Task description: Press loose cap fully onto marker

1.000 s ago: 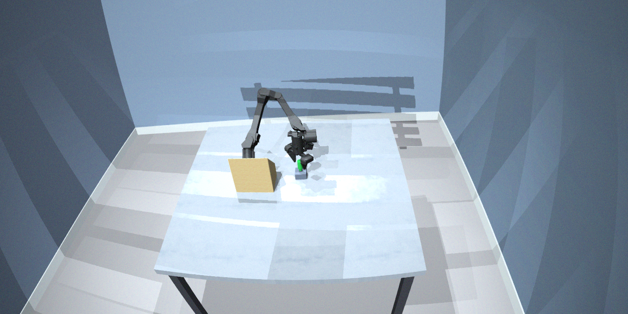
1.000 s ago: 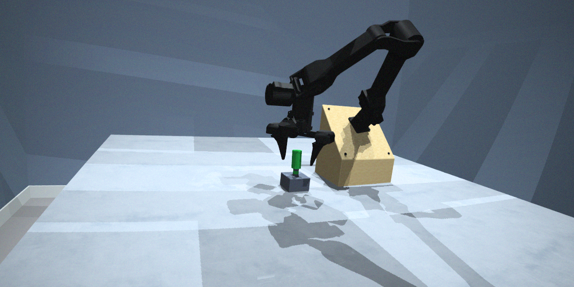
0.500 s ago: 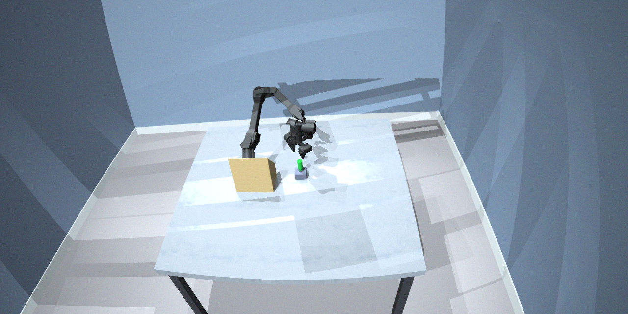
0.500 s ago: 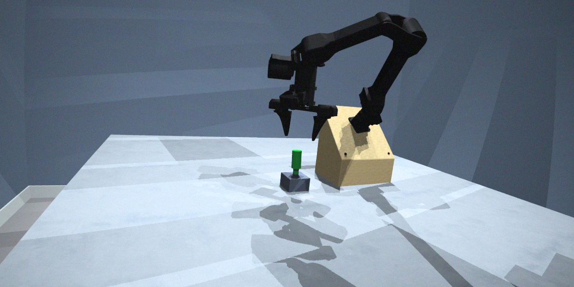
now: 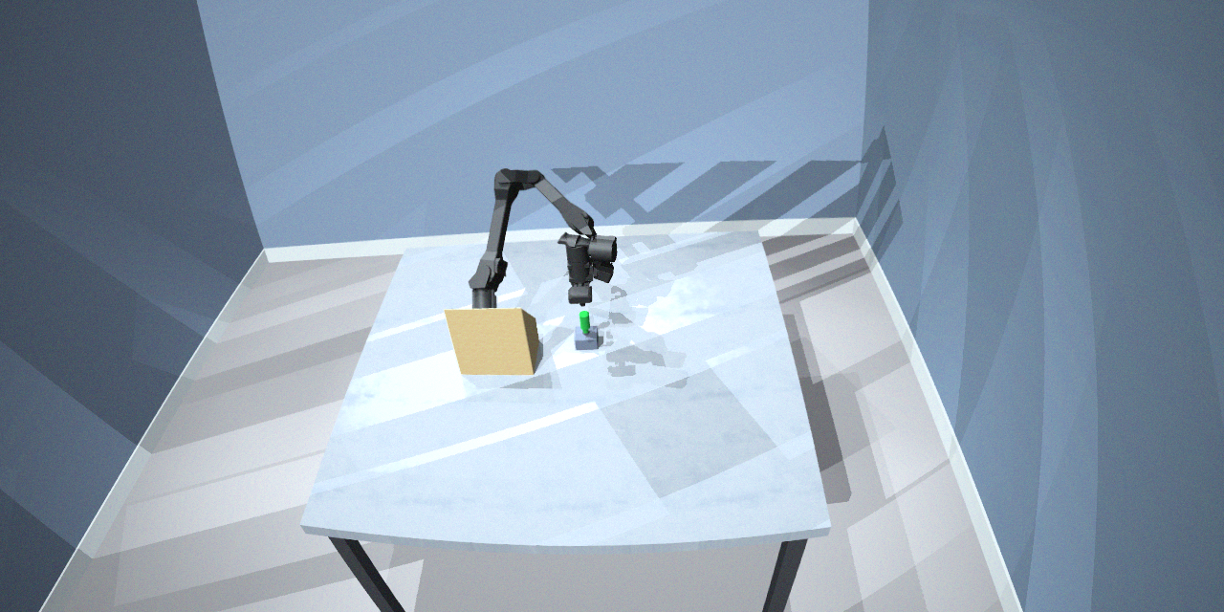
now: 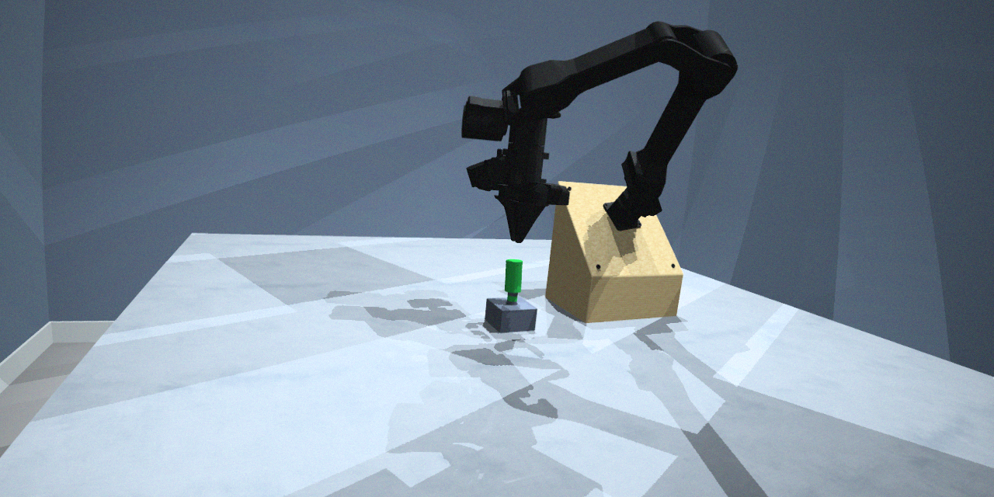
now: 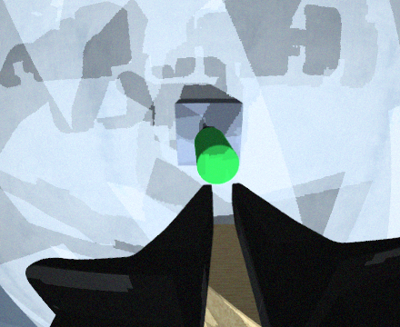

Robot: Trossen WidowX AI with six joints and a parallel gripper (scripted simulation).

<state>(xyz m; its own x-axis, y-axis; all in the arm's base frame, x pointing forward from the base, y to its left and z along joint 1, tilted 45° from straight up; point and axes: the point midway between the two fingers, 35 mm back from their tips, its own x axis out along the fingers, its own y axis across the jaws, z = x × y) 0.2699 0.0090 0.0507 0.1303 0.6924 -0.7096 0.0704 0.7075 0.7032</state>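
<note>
Right now the green cap is 60 mm below my gripper tip. From my gripper tip the other things lie so: grey holder block (120 mm below).
</note>
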